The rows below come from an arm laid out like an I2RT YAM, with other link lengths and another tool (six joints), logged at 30 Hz.
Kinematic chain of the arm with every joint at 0, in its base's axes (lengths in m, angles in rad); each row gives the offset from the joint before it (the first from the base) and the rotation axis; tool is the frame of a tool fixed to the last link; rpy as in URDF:
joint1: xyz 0 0 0.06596 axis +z
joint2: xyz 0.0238 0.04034 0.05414 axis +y
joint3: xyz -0.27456 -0.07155 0 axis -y
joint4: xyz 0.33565 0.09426 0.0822 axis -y
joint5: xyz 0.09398 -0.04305 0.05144 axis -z
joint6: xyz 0.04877 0 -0.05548 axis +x
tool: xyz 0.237 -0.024 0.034 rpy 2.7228 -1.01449 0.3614
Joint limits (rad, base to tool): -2.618..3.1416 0..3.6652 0..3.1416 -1.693..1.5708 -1.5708..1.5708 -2.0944..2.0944
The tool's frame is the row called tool.
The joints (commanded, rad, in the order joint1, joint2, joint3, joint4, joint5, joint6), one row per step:
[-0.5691, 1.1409, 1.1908, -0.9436, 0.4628, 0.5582]
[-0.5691, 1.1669, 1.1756, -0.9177, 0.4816, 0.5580]
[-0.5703, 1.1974, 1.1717, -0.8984, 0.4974, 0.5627]
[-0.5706, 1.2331, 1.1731, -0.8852, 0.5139, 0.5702]
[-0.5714, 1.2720, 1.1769, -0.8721, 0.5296, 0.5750]
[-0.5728, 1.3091, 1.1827, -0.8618, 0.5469, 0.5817]
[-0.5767, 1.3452, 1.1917, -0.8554, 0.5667, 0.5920]
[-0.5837, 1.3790, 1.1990, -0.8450, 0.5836, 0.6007]
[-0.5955, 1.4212, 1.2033, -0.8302, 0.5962, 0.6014]
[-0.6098, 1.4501, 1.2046, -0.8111, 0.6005, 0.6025]
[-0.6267, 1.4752, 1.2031, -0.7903, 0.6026, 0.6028]
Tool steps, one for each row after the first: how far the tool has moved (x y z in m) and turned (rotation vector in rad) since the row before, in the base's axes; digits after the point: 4 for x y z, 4 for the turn. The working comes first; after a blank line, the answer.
Tool pose at each row, in the base's axes (x y z in m, rotation vector in rad; the steps are taken from these numbers as rounded here):
[0.3096, -0.3665, 0.2169, 2.4525, -1.5197, 0.2473]
[0.3110, -0.3727, 0.2052, 2.4347, -1.5227, 0.2217]
[0.3126, -0.3789, 0.1957, 2.4179, -1.5319, 0.1997]
[0.3139, -0.3845, 0.1853, 2.4013, -1.5422, 0.1711]
[0.3156, -0.3904, 0.1746, 2.3857, -1.5488, 0.1400]
[0.3160, -0.3962, 0.1652, 2.3669, -1.5580, 0.1114]
[0.3144, -0.4028, 0.1575, 2.3420, -1.5740, 0.0848]
[0.3125, -0.4101, 0.1501, 2.3172, -1.5912, 0.0637]
[0.3099, -0.4187, 0.1372, 2.2968, -1.6022, 0.0275]
[0.3077, -0.4268, 0.1280, 2.2812, -1.6183, 0.0123]
[0.3042, -0.4352, 0.1190, 2.2659, -1.6368, 0.0000]

[0.0014, -0.0062, -0.0117, -0.0042, 0.0210, -0.0115]
[0.0016, -0.0062, -0.0095, -0.0015, 0.0163, -0.0142]
[0.0013, -0.0056, -0.0104, 0.0016, 0.0198, -0.0154]
[0.0017, -0.0059, -0.0107, 0.0018, 0.0221, -0.0132]
[0.0004, -0.0058, -0.0094, 0.0001, 0.0208, -0.0158]
[-0.0016, -0.0066, -0.0077, -0.0017, 0.0192, -0.0220]
[-0.0019, -0.0073, -0.0074, -0.0027, 0.0153, -0.0221]
[-0.0026, -0.0086, -0.0129, 0.0039, 0.0247, -0.0187]
[-0.0022, -0.0081, -0.0092, 0.0017, 0.0084, -0.0172]
[-0.0035, -0.0084, -0.0090, 0.0019, 0.0055, -0.0181]

